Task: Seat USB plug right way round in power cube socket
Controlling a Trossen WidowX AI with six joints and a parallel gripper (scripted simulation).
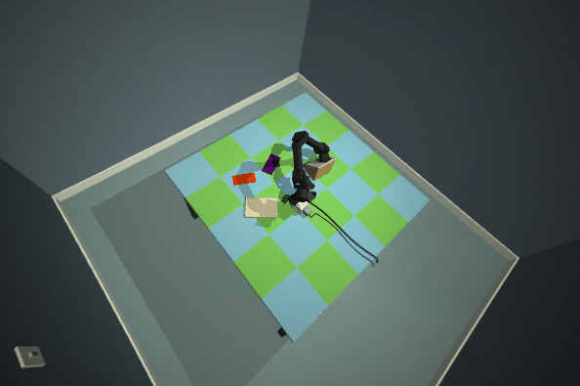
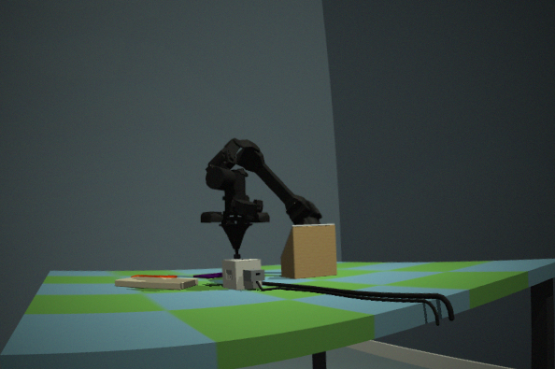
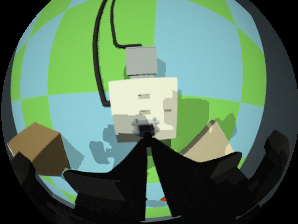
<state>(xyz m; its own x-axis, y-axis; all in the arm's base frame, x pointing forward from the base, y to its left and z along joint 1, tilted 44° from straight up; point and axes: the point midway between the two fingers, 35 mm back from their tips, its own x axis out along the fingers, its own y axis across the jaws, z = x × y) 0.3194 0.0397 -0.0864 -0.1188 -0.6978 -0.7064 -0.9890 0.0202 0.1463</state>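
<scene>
Now: gripper tip 10 mm above the USB plug. The rest, counted from my gripper tip: red card (370 mm to the right, 150 mm ahead, 100 mm below); purple card (350 mm to the right, 100 mm below, 70 mm behind); cream slab (200 mm ahead, 130 mm to the right, 90 mm below).
</scene>
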